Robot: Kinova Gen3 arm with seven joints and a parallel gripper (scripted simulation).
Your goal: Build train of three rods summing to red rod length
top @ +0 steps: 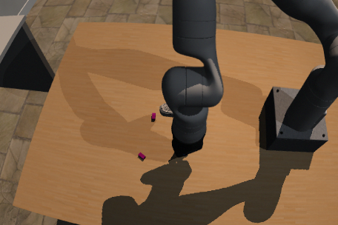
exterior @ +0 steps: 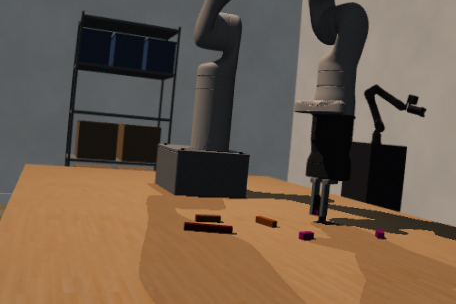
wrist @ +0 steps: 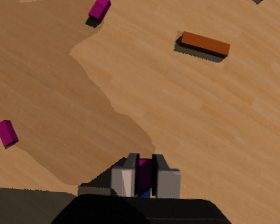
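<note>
My hand is 30 mm above the blue rod, 20 mm to the right of it and 10 mm past it. From my hand the other things lie so: red rod: 220 mm to the right, 70 mm ahead, 30 mm below.
</note>
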